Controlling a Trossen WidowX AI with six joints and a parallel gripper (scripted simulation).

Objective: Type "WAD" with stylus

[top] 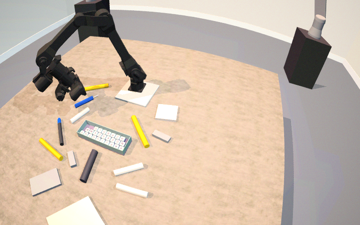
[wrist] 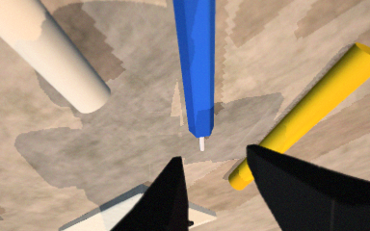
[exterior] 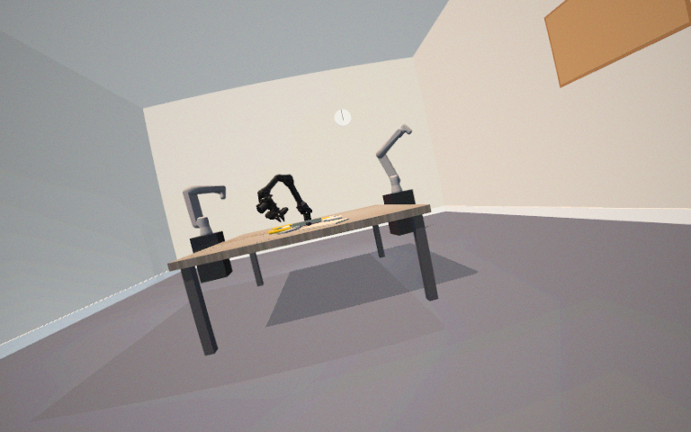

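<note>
Right now my gripper tip is 1 cm past the blue stylus, 1 cm to the right of it and 4 cm above it. Also, from my gripper tip: W key: 15 cm ahead, 9 cm to the left, 4 cm below; then yellow cylinder: 8 cm behind, 2 cm to the right, 4 cm below.
</note>
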